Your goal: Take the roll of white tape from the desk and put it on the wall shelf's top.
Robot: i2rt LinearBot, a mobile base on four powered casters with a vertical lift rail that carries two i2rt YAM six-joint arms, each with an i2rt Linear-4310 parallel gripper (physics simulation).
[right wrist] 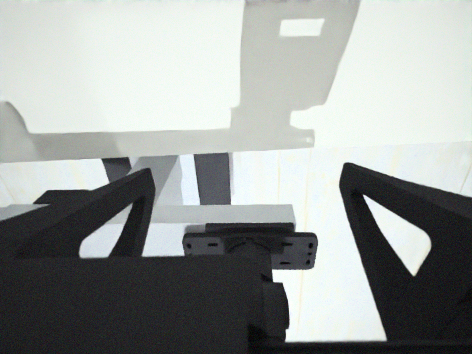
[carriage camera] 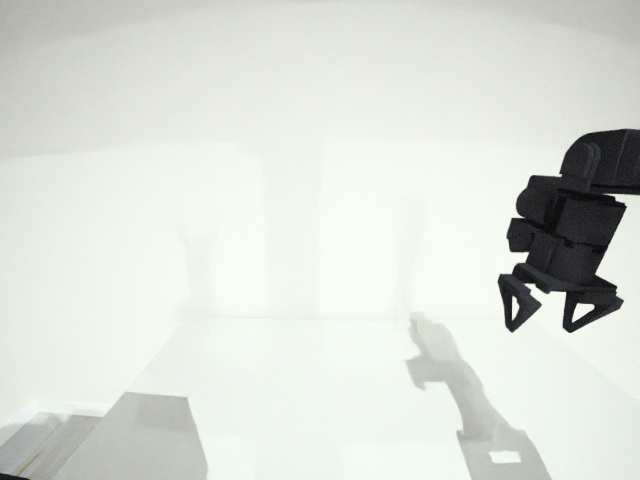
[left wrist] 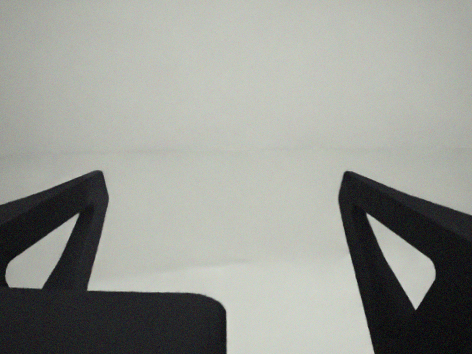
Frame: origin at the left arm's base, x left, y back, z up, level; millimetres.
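Where they show: left gripper, between the fingertips: (left wrist: 223, 184); right gripper, between the fingertips: (right wrist: 246, 176) (carriage camera: 538, 330); right arm's base, origin of its link: (right wrist: 249, 249).
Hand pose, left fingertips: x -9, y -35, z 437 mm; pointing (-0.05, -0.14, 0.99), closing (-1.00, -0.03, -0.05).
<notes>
After its pixels a point has its place.
The white desk (carriage camera: 361, 392) {x -438, y -463, z -218 mm} (right wrist: 125, 75) {x -439, y -222, z -219 mm} spreads across the lower carriage view and the upper right wrist view. A very faint mark (carriage camera: 275, 373) {x -177, y -500, z -196 mm} on it may be the roll of white tape, but is too washed out to tell. The wall shelf does not show in these views. My right gripper (carriage camera: 540, 330) {x -660, y -241, z 179 mm} (right wrist: 246, 176) {x -660, y -241, z 179 mm} is open and empty, at the right of the carriage view and pointing down. My left gripper (left wrist: 223, 184) {x -9, y -35, z 437 mm} is open and empty, facing pale surfaces with a faint horizontal line; it does not show in the carriage view.
The white wall (carriage camera: 351, 217) {x -420, y -857, z 218 mm} rises behind the desk. Arm shadows fall on the desk. Wood floor (carriage camera: 46, 444) {x 1105, y -611, z -938 mm} (right wrist: 320, 300) {x -1194, y 1534, z -938 mm} shows past the desk's edge. A grey beam (right wrist: 225, 213) and a dark mounting plate (right wrist: 297, 250) {x -734, y -8, z 10 mm} of my own body stand low in the right wrist view.
</notes>
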